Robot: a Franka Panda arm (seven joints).
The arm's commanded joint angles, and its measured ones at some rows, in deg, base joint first. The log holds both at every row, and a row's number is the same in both.
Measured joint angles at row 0:
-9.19, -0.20, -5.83, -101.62, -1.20, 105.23, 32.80
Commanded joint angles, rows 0 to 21:
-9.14, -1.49, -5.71, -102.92, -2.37, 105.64, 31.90
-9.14, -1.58, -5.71, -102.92, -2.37, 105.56, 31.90
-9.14, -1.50, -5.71, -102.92, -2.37, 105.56, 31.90
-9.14, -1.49, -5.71, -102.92, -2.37, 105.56, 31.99
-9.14, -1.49, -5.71, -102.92, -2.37, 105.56, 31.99
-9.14, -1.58, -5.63, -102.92, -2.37, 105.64, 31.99
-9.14, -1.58, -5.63, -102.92, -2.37, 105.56, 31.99
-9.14, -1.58, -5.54, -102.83, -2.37, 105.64, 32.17
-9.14, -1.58, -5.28, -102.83, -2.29, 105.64, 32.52
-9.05, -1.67, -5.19, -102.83, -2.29, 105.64, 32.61
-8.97, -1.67, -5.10, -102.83, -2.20, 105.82, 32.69
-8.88, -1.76, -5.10, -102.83, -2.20, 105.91, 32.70
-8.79, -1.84, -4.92, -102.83, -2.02, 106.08, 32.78
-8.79, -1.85, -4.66, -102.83, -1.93, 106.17, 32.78
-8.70, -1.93, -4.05, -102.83, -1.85, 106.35, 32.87
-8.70, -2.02, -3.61, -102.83, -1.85, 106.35, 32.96
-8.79, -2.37, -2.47, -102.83, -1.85, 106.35, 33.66
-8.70, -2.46, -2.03, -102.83, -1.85, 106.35, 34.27
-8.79, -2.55, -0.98, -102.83, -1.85, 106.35, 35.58
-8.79, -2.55, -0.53, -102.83, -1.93, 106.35, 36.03
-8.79, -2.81, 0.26, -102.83, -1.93, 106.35, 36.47
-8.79, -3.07, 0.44, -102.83, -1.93, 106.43, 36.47
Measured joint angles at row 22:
-8.57, -1.27, -1.93, -101.62, -1.19, 105.23, 34.35
